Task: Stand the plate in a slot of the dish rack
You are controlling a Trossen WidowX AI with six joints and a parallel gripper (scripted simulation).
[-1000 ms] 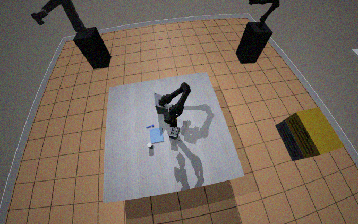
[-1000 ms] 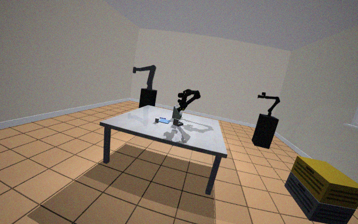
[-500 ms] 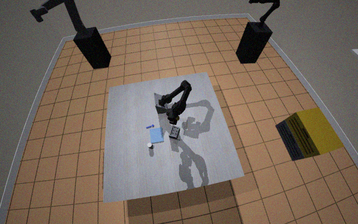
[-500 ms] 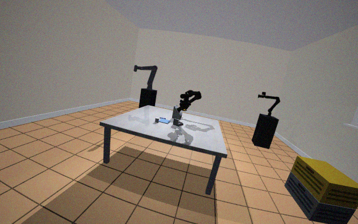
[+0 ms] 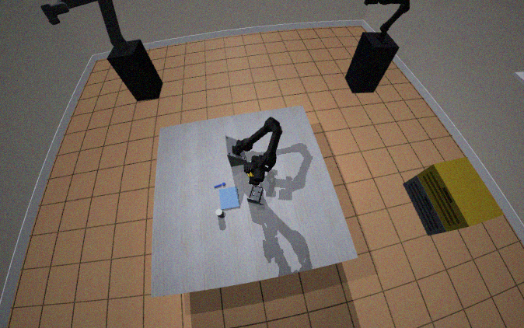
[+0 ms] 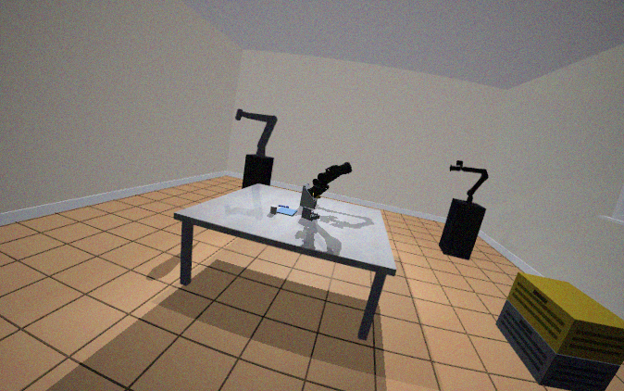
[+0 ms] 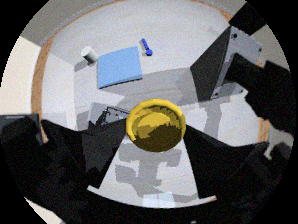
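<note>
Right now my gripper tip is 12 cm above the dish rack, 9 cm short of it and 1 cm to the right of it. Round my gripper tip: light blue square pad: 18 cm to the right, 14 cm below, 10 cm ahead; then yellow plate: 1 cm above; then blue spoon: 24 cm to the right, 14 cm below, 1 cm behind.
</note>
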